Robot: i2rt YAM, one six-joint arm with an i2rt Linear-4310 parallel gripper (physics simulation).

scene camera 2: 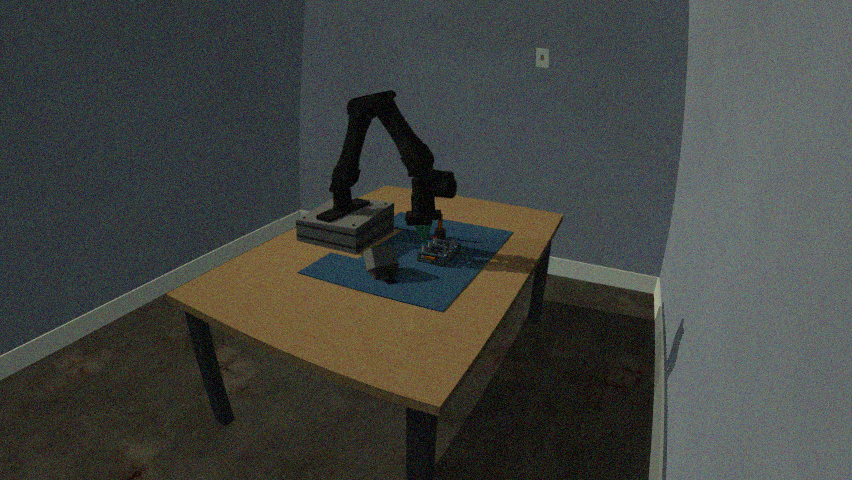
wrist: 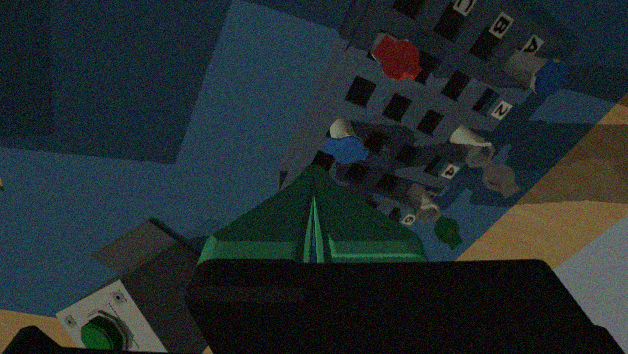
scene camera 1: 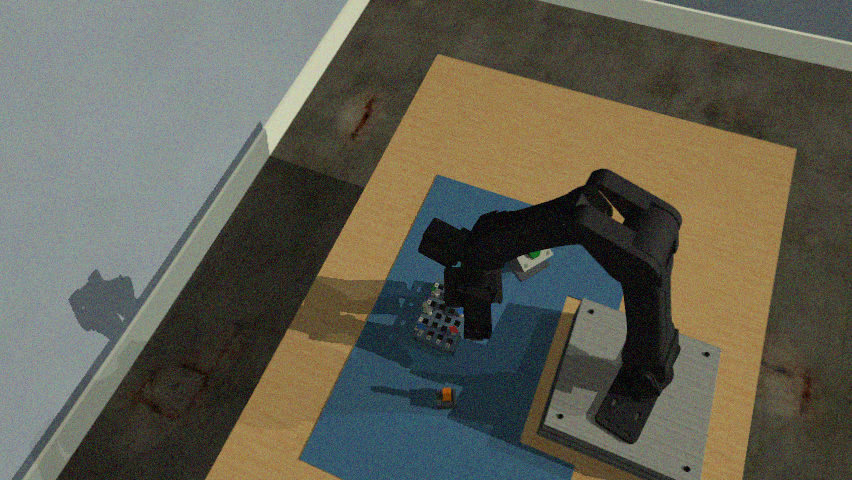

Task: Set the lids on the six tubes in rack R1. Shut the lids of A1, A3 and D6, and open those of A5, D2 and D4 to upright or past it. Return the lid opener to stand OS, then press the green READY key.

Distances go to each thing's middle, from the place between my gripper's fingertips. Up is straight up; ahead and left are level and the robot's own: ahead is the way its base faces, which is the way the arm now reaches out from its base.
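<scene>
Counted from my hand: red lid [wrist: 400, 60], 1 cm above, 6 cm to the left of it, 1 cm behind; blue lid [wrist: 549, 78], 1 cm above, 9 cm to the left of it, 5 cm ahead of it; box with green button [scene camera 2: 381, 262], 2 cm behind, 16 cm to the right of it.
</scene>
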